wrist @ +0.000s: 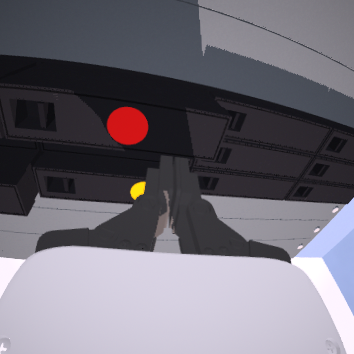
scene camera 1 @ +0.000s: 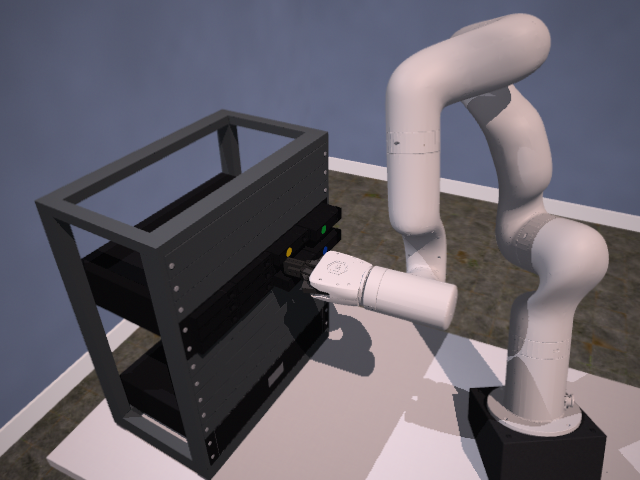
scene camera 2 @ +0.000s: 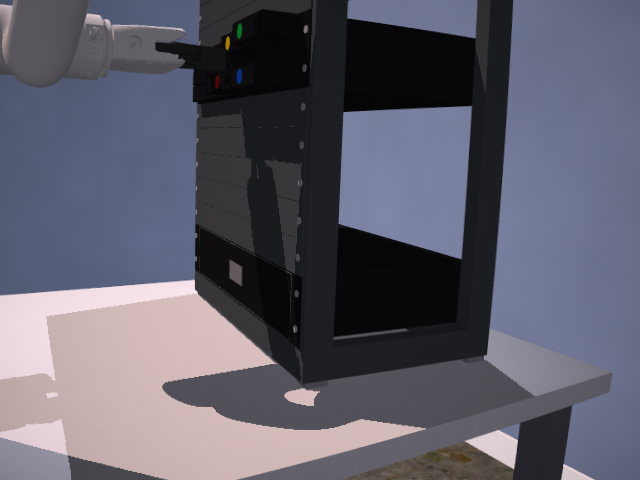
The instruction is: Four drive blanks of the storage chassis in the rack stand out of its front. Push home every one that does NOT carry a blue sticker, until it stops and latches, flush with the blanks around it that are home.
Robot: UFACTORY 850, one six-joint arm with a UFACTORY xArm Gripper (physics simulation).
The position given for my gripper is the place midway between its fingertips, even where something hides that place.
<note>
I see my gripper point(scene camera 2: 223, 60) and a rack point(scene camera 2: 270, 255).
The rack is seen too in the wrist view point(wrist: 252, 101) and in scene camera 1 point(scene camera 1: 205, 273). My gripper is seen too in the wrist view point(wrist: 170, 168) and in scene camera 1 point(scene camera 1: 285, 265).
</note>
